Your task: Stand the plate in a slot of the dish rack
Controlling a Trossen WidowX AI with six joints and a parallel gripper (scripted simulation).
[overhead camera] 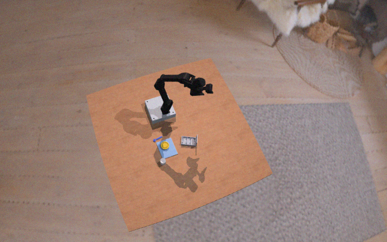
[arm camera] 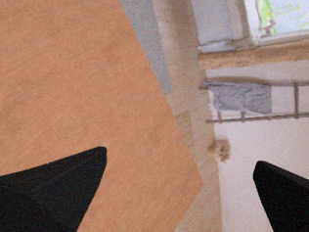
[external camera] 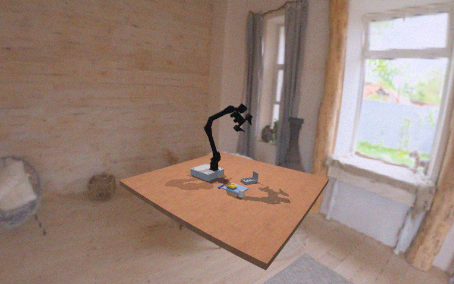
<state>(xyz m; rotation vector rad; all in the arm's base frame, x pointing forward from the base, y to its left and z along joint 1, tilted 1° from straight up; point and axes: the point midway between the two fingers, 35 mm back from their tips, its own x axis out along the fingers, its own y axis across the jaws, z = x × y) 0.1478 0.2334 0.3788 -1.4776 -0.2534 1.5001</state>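
My gripper tip is 120 mm short of the yellow plate, 370 mm to the left of it and 390 mm above it. From my gripper tip the other things lie so: blue spoon (50 mm ahead, 410 mm to the right, 400 mm below); grey dish rack (150 mm ahead, 180 mm to the right, 380 mm below); light blue mat (150 mm ahead, 370 mm to the right, 400 mm below).
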